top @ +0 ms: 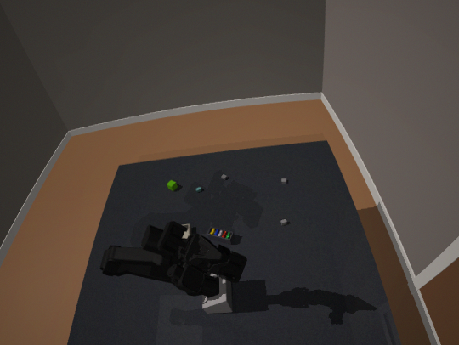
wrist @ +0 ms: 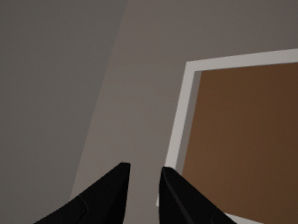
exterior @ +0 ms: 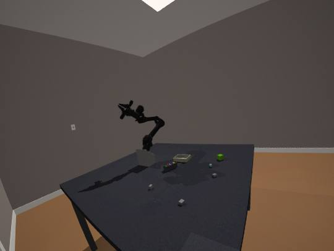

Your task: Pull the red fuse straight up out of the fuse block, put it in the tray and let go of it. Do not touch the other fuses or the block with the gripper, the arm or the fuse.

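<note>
Now: the red fuse 39 cm ahead of my gripper tip, 8 cm to the left of it and 56 cm below it. Also, from my gripper tip: white fuse 39 cm ahead, 9 cm to the left, 56 cm below; green fuse 38 cm ahead, 6 cm to the left, 56 cm below; blue fuse 40 cm ahead, 11 cm to the left, 56 cm below.
</note>
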